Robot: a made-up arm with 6 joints.
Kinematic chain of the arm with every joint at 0, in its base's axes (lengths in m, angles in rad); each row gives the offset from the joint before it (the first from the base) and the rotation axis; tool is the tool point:
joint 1: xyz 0 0 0.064 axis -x
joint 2: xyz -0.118 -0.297 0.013 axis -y
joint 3: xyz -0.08 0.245 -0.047 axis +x
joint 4: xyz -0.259 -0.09 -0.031 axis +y
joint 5: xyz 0 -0.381 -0.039 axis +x
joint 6: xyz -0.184 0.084 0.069 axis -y
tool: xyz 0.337 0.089 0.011
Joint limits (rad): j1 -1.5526..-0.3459 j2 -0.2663..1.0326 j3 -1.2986..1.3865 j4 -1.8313..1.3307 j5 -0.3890..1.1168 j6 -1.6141..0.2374
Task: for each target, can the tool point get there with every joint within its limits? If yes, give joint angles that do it. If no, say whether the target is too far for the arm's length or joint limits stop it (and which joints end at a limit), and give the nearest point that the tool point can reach.
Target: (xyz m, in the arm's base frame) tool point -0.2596 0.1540 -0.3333
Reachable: yes | joints -1.2765 0.5106 -0.0439 0.3550 0.3233 -0.5292
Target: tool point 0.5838 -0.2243 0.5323
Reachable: no: joint limits stop it (at a limit: joint 1, joint 2, joint 3, joint 4, joint 5) | nearest point -0.0026 -0.3189 0.2951 | short by 0.640 m
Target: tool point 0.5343 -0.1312 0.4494
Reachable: no: joint limits stop it (at a limit: joint 1, joint 2, joint 3, joint 5, joint 6) | nearest point 0.3092 0.2421 0.1678 | short by 0.519 m
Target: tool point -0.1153 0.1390 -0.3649
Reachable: yes | joints -1.0634 0.7324 0.2893 0.7786 0.2290 -0.2109
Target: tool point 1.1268 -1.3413 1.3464
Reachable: no: too far | nearest point -0.1039 -0.4105 0.4242 | short by 1.798 m
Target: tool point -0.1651 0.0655 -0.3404
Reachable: yes | joints -1.2151 0.9271 0.2272 -0.2767 0.2432 -0.1968
